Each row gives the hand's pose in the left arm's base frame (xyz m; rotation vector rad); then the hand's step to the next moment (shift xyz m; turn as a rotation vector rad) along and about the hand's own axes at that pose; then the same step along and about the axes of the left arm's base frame.
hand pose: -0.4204 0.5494 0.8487 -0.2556 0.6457 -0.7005
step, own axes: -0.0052 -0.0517 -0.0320 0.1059 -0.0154 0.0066
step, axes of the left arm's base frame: -0.0498 -0.0352 -0.0005 0.0578 -0.0822 -0.0374
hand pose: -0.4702 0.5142 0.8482 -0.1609 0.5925 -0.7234
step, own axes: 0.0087 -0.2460 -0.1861 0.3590 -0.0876 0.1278
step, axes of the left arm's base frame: -0.2409 -0.1778 -0.0747 0.2348 -0.3114 -0.0279
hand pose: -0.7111 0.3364 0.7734 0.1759 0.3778 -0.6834
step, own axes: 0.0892 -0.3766 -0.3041 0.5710 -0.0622 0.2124
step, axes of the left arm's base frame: -0.2649 -0.2544 -0.3277 0.4258 -0.4389 -0.0332
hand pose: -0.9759 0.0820 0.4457 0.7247 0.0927 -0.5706
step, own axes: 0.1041 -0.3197 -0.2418 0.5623 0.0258 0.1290
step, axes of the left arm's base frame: -0.0523 -0.0840 -0.4021 0.4739 -0.3275 -0.0407
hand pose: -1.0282 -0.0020 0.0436 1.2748 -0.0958 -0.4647
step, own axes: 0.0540 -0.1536 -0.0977 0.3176 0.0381 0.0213
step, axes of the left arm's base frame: 0.0370 0.0341 -0.1831 0.2909 -0.1337 -0.0165
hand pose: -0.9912 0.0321 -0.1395 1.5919 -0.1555 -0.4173
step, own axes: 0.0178 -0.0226 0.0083 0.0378 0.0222 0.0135
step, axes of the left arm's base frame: 0.0100 -0.0123 -0.0254 0.0334 -0.0274 0.0153
